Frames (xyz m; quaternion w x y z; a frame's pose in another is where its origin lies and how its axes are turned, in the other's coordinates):
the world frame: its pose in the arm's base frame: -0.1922 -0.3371 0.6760 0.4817 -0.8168 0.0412 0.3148
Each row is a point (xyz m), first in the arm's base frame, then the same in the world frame.
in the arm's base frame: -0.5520 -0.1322 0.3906
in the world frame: -0.0808 0.2414 0.4337
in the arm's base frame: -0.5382 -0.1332 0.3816
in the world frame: -0.0650 0.2437 0.4294
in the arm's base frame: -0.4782 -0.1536 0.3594
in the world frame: -0.0097 0.2492 0.3918
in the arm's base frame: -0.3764 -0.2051 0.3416
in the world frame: 0.0693 0.2524 0.3076
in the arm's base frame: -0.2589 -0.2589 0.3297
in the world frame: 0.1570 0.2466 0.2122
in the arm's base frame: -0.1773 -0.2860 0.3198
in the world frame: 0.2213 0.2383 0.1548
